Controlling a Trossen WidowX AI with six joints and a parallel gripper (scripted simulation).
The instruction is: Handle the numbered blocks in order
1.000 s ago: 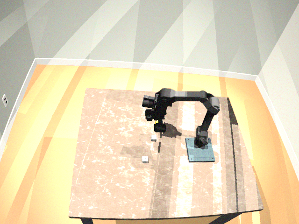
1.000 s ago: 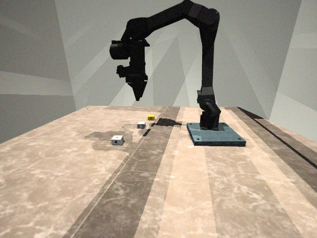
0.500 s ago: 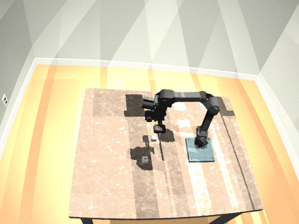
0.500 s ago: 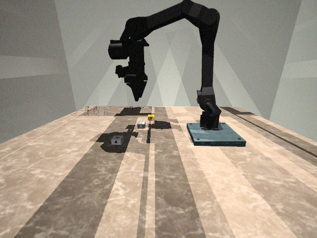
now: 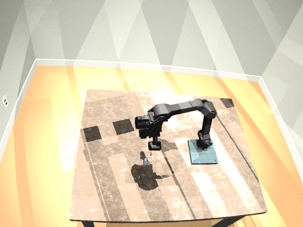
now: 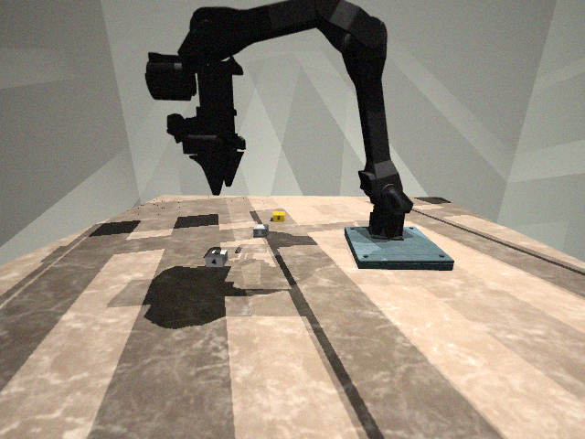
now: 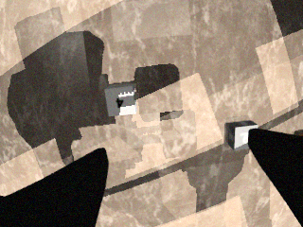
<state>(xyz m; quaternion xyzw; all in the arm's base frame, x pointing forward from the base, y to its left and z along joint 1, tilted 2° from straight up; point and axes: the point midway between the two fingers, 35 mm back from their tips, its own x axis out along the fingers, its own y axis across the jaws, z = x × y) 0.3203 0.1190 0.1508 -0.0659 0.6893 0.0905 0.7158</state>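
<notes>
Right now the yellow block is 22 cm to the right of my gripper tip, 12 cm below it and 5 cm behind it. From my gripper tip the other things lie so: white block printed 4: 12 cm below, 5 cm to the left; then grey block: 12 cm below, 11 cm to the right, 3 cm behind.
</notes>
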